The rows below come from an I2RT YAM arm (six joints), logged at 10 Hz.
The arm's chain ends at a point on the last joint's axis. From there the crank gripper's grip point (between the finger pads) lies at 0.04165 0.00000 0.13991 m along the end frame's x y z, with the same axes.
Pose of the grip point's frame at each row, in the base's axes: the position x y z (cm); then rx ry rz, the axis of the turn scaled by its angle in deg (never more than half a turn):
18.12, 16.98, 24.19, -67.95, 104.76, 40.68
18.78, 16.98, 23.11, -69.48, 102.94, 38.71
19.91, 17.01, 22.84, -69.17, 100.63, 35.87
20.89, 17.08, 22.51, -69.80, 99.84, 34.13
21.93, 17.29, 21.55, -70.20, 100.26, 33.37
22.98, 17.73, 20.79, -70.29, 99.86, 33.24
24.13, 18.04, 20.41, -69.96, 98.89, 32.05
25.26, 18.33, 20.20, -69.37, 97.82, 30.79
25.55, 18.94, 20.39, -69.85, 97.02, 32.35
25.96, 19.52, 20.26, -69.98, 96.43, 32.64
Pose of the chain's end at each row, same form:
14.36, 7.69, 34.80, -67.95, 104.76, 40.68
14.69, 7.79, 33.69, -69.48, 102.94, 38.71
15.09, 7.89, 33.17, -69.17, 100.63, 35.87
15.79, 8.11, 32.84, -69.80, 99.84, 34.13
16.80, 8.48, 32.00, -70.20, 100.26, 33.37
17.80, 8.90, 31.19, -70.29, 99.86, 33.24
18.63, 9.23, 30.67, -69.96, 98.89, 32.05
19.39, 9.55, 30.28, -69.37, 97.82, 30.79
19.91, 9.89, 30.36, -69.85, 97.02, 32.35
20.33, 10.38, 30.15, -69.98, 96.43, 32.64

